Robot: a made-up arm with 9 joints.
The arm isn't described. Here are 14 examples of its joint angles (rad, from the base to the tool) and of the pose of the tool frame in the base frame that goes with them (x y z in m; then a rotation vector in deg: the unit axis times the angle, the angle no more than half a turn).
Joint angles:
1: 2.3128 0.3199 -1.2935 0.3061 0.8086 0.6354 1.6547 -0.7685 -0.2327
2: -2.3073 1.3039 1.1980 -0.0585 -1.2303 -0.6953 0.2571 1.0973 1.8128
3: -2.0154 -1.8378 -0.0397 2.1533 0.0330 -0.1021 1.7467 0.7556 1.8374
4: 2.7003 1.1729 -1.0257 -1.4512 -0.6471 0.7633 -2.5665 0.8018 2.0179
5: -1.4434 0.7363 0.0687 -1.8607 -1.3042 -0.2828 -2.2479 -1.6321 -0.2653
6: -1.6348 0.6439 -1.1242 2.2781 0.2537 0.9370 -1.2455 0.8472 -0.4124
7: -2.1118 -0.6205 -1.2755 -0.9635 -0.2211 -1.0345 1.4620 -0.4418 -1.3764
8: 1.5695 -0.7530 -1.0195 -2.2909 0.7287 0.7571 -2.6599 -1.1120 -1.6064
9: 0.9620 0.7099 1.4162 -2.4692 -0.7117 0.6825 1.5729 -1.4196 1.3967
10: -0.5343 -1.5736 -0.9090 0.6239 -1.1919 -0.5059 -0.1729 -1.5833 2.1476
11: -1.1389 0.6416 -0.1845 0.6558 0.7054 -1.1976 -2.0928 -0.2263 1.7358
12: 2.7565 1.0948 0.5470 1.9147 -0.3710 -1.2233 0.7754 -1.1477 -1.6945
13: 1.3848 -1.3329 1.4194 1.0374 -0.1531 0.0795 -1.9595 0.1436 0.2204
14: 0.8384 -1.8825 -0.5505 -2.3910 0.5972 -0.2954 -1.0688 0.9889 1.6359
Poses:
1: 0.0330 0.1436 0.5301 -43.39 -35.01 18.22
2: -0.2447 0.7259 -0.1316 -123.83 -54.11 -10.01
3: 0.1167 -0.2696 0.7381 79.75 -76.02 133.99
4: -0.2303 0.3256 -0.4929 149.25 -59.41 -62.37
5: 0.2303 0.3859 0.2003 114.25 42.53 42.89
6: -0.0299 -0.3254 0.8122 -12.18 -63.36 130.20
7: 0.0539 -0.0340 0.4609 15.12 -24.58 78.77
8: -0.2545 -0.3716 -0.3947 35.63 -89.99 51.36
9: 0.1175 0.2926 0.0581 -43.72 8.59 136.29
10: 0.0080 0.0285 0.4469 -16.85 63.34 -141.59
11: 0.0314 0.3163 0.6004 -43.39 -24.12 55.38
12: -0.0763 -0.0146 -0.2078 35.70 65.37 23.93
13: -0.3991 -0.3117 -0.2518 119.19 9.98 -98.28
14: 0.0449 0.0021 -0.2987 -108.73 -84.32 47.93
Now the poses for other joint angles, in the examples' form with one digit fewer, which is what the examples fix.
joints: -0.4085 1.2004 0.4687 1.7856 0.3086 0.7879 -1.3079 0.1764 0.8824
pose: 0.080 -0.109 0.850 30.3 -14.4 134.0
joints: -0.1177 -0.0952 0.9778 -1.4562 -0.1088 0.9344 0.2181 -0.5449 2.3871
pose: 0.240 -0.194 -0.260 102.6 -116.8 -73.7
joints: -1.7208 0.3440 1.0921 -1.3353 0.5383 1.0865 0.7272 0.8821 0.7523
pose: 0.413 -0.094 0.680 -51.9 -7.3 -72.6
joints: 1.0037 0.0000 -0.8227 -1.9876 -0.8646 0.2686 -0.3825 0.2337 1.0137
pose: -0.062 0.580 -0.265 -109.4 -36.7 35.0
